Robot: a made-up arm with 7 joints.
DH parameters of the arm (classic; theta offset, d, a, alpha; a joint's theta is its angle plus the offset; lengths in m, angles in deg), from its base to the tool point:
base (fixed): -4.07 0 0 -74.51
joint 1: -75.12 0.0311 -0.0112 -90
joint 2: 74 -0.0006 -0.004 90
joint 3: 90 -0.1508 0.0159 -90
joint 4: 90 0.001 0.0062 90
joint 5: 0 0.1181 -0.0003 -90
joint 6: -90 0 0.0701 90
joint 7: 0 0.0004 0 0
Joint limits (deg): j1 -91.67..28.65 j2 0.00..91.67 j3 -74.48..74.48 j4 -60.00..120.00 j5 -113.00..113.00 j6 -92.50..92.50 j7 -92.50..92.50
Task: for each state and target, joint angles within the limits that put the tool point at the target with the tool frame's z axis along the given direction. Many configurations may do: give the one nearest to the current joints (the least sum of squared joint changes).
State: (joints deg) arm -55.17 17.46 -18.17 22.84 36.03 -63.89 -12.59
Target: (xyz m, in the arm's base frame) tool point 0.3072 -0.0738 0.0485 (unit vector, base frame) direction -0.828 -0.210 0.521
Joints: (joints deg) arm -91.31 5.34 -3.30 59.05 18.77 -34.15 -12.59
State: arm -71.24 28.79 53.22 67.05 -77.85 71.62 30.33
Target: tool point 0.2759 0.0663 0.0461 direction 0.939 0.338 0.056
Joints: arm -91.57 14.76 74.38 64.13 -113.00 92.36 30.33
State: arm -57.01 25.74 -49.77 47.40 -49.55 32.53 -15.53
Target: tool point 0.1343 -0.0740 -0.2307 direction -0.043 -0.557 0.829
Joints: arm -36.88 23.58 -74.48 15.67 -16.64 1.57 -15.53
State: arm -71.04 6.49 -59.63 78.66 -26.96 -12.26 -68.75
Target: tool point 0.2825 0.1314 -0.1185 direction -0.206 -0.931 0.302
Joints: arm -63.90 56.03 -67.11 52.92 -10.43 -26.40 -68.75
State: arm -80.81 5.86 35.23 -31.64 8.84 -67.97 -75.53
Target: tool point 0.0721 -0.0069 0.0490 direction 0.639 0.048 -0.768
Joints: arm -83.63 22.16 27.21 -56.94 56.01 -92.50 -75.53
